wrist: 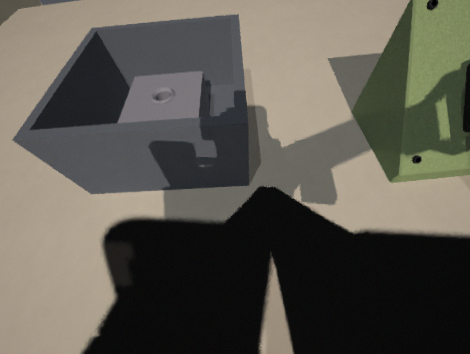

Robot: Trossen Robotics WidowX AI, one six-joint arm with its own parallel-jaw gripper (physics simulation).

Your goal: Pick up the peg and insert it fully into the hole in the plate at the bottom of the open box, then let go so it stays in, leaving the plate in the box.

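Frame: origin at the arm's base, x back, y down, z right, level; centimetres.
Seen in the pictures: gripper, between the fingertips: (pixel 266 195).
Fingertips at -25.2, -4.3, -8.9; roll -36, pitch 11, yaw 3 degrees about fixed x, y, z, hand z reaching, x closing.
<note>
Pixels of each thing's middle, then the offset from my fingertips to it, as dx, dy, dz. "spot": a spot on its surface instead. Level surfaces: height alone.
- open grey box, middle of its body: (pixel 165 102) -8.2, +6.4, +17.3
- pale pinkish-grey plate, middle of its body: (pixel 169 111) -8.2, +7.8, +17.3
- round hole, a spot on its surface: (pixel 162 95) spot: -8.5, +6.0, +18.1
- beige table, height of its surface: dy +11.3
My black gripper (pixel 266 195) is shut, with its fingertips together and no peg visible between them. It is in front of the open grey box (pixel 120 157), whose near right corner lies just beyond the fingertips. Inside the box, a pale pinkish-grey plate (pixel 182 102) lies at the bottom, partly hidden by the near wall. The plate has a round hole (pixel 162 95) with a light rim, and no peg stands up from it. The peg does not show in this view.
A green block (pixel 432 45) with small dark holes and a sloped side stands to the right of the box. Shadows of the arm fall on the box's near wall, on the beige table (pixel 295 60) and on the green block. A bluish strip shows at the top left edge.
</note>
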